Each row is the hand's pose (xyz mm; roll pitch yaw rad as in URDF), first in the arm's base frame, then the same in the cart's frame.
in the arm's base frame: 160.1 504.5 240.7 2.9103 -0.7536 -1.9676
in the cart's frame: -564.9 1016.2 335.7 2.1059 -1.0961 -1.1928
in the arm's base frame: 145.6 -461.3 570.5 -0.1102 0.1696 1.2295
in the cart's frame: -264.2 207.6 881.1 0.3253 0.5806 1.5056
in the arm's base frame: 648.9 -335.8 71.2 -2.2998 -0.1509 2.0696
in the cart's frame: -60.9 180.3 191.0 -1.7218 -0.1139 2.1020
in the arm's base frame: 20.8 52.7 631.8 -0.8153 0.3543 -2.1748
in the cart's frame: -437.5 710.3 852.1 -1.0544 -0.1692 -2.0869
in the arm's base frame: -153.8 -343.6 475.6 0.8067 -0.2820 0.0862
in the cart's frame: -590.4 280.0 910.4 0.5682 0.2413 0.2021
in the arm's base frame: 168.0 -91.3 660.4 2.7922 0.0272 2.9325
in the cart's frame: -269.9 587.3 845.8 -3.0879 -0.3910 2.9679
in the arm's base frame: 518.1 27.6 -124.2 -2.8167 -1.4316 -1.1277
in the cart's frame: -325.4 457.8 -10.0 2.0315 -0.9929 0.3772
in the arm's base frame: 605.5 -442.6 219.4 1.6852 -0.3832 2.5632
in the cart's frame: -15.6 125.6 364.8 2.2990 -0.5729 2.3832
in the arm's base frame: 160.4 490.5 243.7 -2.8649 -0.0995 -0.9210
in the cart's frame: -560.9 1004.0 341.9 2.8495 -0.0148 -0.7767
